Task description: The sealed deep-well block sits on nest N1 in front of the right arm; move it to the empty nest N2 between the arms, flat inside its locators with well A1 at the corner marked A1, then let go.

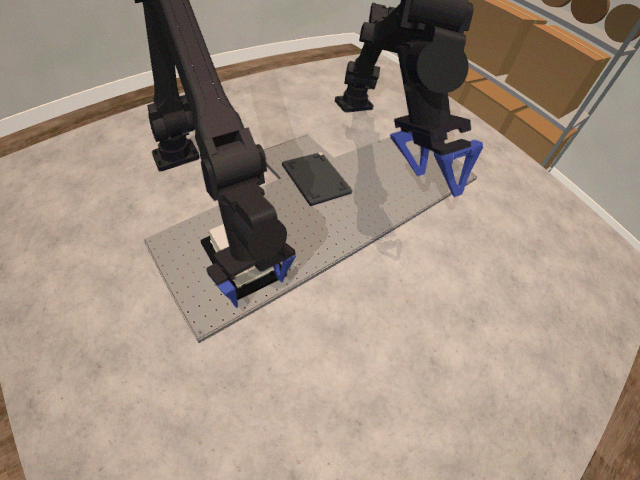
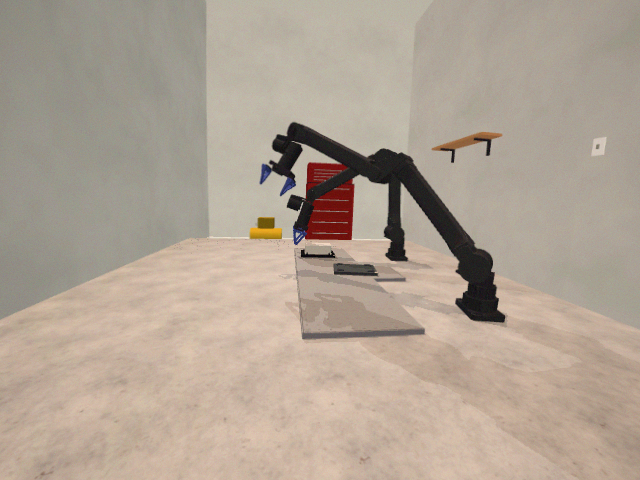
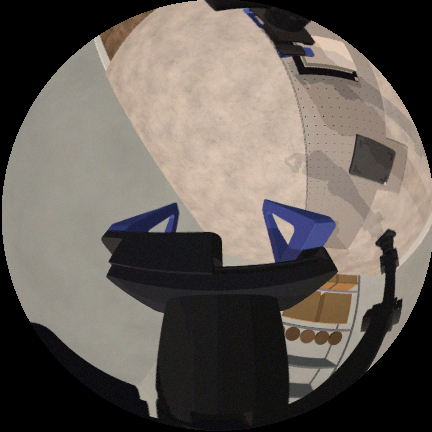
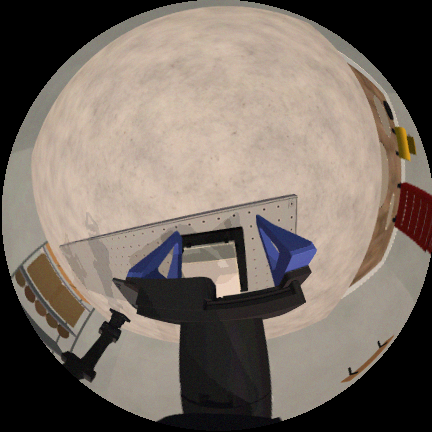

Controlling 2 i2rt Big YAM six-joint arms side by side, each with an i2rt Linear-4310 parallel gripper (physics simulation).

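Seen in the pictures: left gripper, fingertip midpoint: (image 1: 438,184) (image 2: 270,190) (image 3: 219,205); right gripper, fingertip midpoint: (image 1: 258,293) (image 2: 295,242) (image 4: 215,226); left arm's base, link origin: (image 1: 353,104) (image 2: 478,311) (image 3: 385,237) (image 4: 119,314); right arm's base, link origin: (image 1: 175,156) (image 2: 396,258).
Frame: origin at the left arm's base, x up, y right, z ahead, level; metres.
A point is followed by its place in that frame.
Note:
The pale sealed block (image 1: 219,237) @(x 0.067, y 0.592, z 0.487 m) (image 2: 317,250) @(x 0.044, y 0.514, z 0.513 m) (image 3: 332,52) (image 4: 212,272) @(x 0.067, y 0.553, z 0.555 m) sits on the black nest N1 (image 1: 258,287) @(x 0.024, y 0.546, z 0.598 m) (image 3: 327,73) @(x 0.025, y 0.496, z 0.515 m) (image 4: 243,260) @(x 0.025, y 0.607, z 0.542 m). My right gripper (image 1: 259,293) @(x 0.067, y 0.558, z 0.632 m) (image 2: 298,242) @(x 0.067, y 0.558, z 0.632 m) (image 4: 215,226) @(x 0.067, y 0.558, z 0.632 m) is open, pointing down above the block's front end, one finger toward each side, holding nothing. The wrist hides part of the block. The dark nest N2 (image 1: 317,178) @(x 0.025, y 0.305, z 0.349 m) (image 2: 355,269) @(x 0.025, y 0.280, z 0.335 m) (image 3: 372,159) @(x 0.025, y 0.306, z 0.349 m) is empty, with corner locators and a small white mark at one back corner; its lettering is unreadable. My left gripper (image 1: 439,183) @(x 0.318, y 0.304, z 0.683 m) (image 2: 271,189) @(x 0.318, y 0.304, z 0.683 m) (image 3: 219,205) @(x 0.318, y 0.304, z 0.683 m) is open and empty, high above the plate's other end.
Both nests stand on a perforated grey plate (image 1: 170,258) @(x 0.013, y 0.702, z 0.466 m) (image 2: 361,322) @(x 0.013, y -0.138, z 0.328 m) (image 3: 325,117) @(x 0.013, y 0.373, z 0.520 m) (image 4: 280,210) @(x 0.013, y 0.663, z 0.636 m). The left arm's base (image 1: 354,101) @(x 0.037, y 0.024, z 0.034 m) (image 2: 479,304) @(x 0.036, y -0.038, z 0.019 m) and the right arm's base (image 1: 174,155) @(x 0.037, y 0.639, z 0.160 m) (image 2: 396,254) @(x 0.028, y 0.594, z 0.127 m) stand behind it. Brown boxes (image 1: 555,69) are on shelving beyond.

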